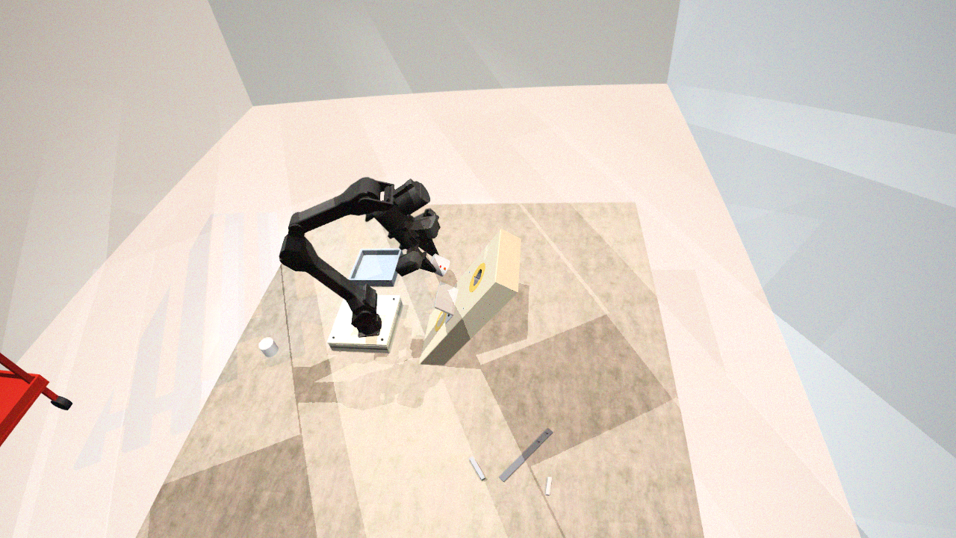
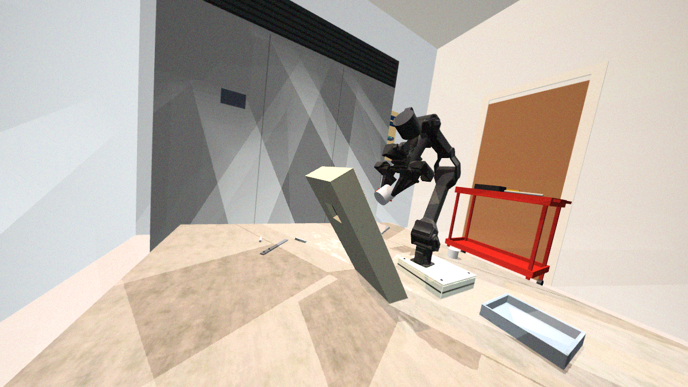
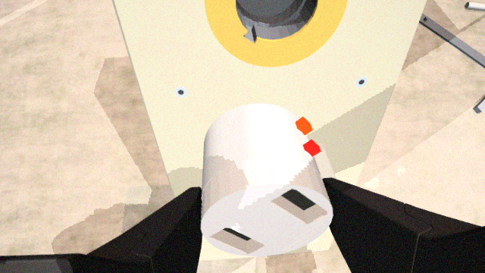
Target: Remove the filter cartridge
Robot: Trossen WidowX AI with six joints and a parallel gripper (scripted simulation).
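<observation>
My gripper tip is now 26 cm past the blue-grey tray, 31 cm to the right of it and 28 cm above it. The rest, counted from my gripper tip: round filter cartridge: right at my gripper tip; cream service panel: 7 cm ahead, 3 cm to the right, 11 cm below.
</observation>
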